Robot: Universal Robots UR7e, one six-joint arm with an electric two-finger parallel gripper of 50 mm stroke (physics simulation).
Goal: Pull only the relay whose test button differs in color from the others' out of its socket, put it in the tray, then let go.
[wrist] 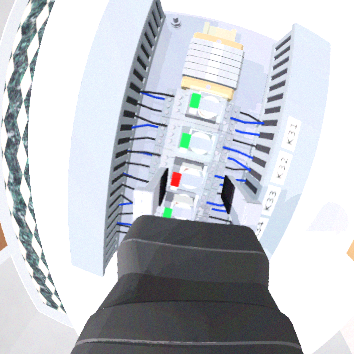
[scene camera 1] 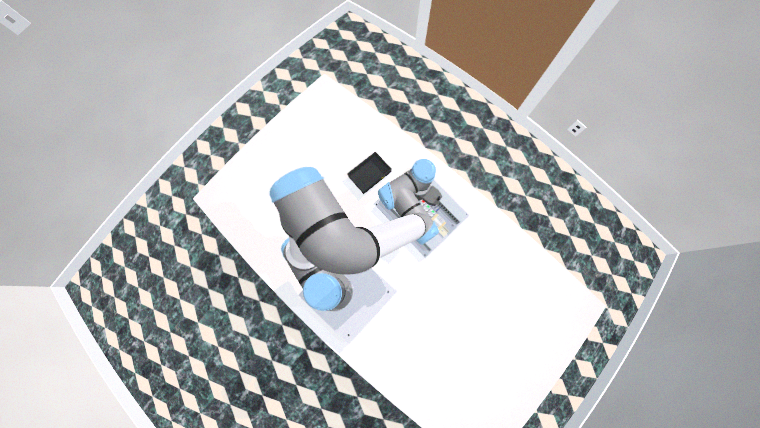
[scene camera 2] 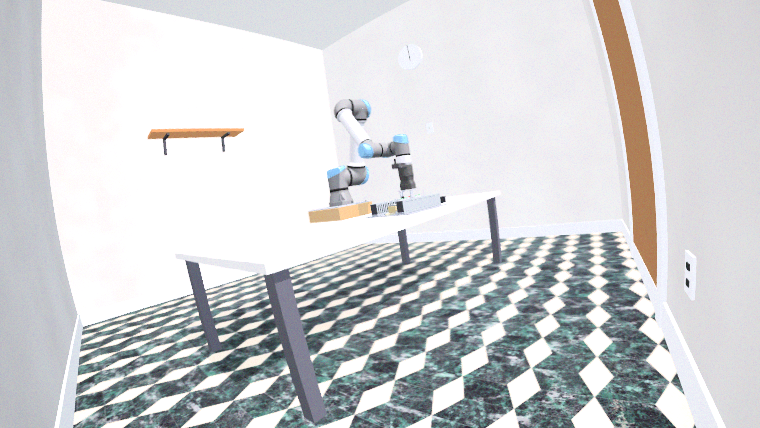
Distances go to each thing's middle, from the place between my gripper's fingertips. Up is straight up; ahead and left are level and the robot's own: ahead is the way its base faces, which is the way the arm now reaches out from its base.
My hand is 10 mm short of the grey panel [scene camera 1: 421, 248], 20 mm to the left of it and 40 mm above it.
